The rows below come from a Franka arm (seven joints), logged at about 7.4 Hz.
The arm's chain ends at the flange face. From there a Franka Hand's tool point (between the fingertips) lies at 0.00 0.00 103.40 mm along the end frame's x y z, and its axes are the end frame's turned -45 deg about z.
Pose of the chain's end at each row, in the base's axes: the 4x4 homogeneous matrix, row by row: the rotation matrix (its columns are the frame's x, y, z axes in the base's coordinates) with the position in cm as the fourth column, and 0 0 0 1 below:
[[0.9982, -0.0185, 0.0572, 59.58], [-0.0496, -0.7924, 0.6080, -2.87], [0.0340, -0.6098, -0.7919, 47.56], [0, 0, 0, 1]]
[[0.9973, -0.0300, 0.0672, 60.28], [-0.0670, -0.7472, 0.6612, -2.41], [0.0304, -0.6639, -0.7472, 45.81], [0, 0, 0, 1]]
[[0.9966, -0.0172, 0.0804, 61.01], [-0.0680, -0.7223, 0.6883, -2.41], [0.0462, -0.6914, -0.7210, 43.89], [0, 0, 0, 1]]
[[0.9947, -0.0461, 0.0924, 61.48], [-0.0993, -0.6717, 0.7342, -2.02], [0.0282, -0.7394, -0.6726, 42.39], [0, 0, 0, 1]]
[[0.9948, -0.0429, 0.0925, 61.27], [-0.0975, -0.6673, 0.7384, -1.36], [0.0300, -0.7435, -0.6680, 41.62], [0, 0, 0, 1]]
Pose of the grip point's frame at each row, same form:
[[0.7189, 0.6928, 0.0572, 60.17], [0.5252, -0.5954, 0.6080, 3.42], [0.4552, -0.4072, -0.7919, 39.37], [0, 0, 0, 1]]
[[0.7264, 0.6840, 0.0672, 60.97], [0.4810, -0.5757, 0.6612, 4.43], [0.4909, -0.4480, -0.7472, 38.08], [0, 0, 0, 1]]
[[0.7169, 0.6925, 0.0804, 61.84], [0.4627, -0.5588, 0.6883, 4.71], [0.5216, -0.4562, -0.7210, 36.43], [0, 0, 0, 1]]
[[0.7360, 0.6708, 0.0924, 62.44], [0.4047, -0.5452, 0.7342, 5.57], [0.5428, -0.5029, -0.6726, 35.44], [0, 0, 0, 1]]
[[0.7338, 0.6731, 0.0925, 62.23], [0.4029, -0.5408, 0.7384, 6.28], [0.5469, -0.5045, -0.6680, 34.71], [0, 0, 0, 1]]

